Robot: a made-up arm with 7 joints.
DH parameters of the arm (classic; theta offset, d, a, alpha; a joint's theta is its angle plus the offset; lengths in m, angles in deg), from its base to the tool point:
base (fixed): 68.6 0 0.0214 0
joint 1: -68.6 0.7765 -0.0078 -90
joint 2: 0 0.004 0.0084 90
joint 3: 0 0.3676 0.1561 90
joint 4: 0 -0.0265 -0.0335 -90
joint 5: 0 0.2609 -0.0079 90
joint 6: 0 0.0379 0.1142 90
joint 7: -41.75 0 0.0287 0
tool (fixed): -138.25 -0.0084 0 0
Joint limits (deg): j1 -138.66..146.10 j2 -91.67..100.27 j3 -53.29..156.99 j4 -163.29..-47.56 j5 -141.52..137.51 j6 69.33..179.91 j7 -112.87..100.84
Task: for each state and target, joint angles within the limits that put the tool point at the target. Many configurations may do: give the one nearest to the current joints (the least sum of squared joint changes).
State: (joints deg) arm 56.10 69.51 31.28 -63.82 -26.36 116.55 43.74
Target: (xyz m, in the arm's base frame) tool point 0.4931 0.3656 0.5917
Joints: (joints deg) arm 28.49 43.80 6.74 -113.71 -20.32 98.49 43.52
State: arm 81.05 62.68 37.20 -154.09 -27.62 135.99 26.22
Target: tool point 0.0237 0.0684 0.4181
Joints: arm 75.22 82.59 -3.03 -163.29 -17.88 102.61 27.15
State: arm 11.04 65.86 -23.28 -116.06 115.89 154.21 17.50
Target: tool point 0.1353 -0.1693 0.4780
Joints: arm 0.48 84.65 -21.02 -132.45 122.52 151.44 19.31
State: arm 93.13 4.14 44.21 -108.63 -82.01 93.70 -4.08
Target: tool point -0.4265 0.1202 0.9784
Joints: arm 106.61 -17.89 48.68 -135.85 -83.92 93.89 -8.65
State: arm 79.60 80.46 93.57 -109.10 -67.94 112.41 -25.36
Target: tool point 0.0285 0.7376 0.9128
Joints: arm 44.67 86.94 94.11 -75.58 -62.59 114.15 -21.81
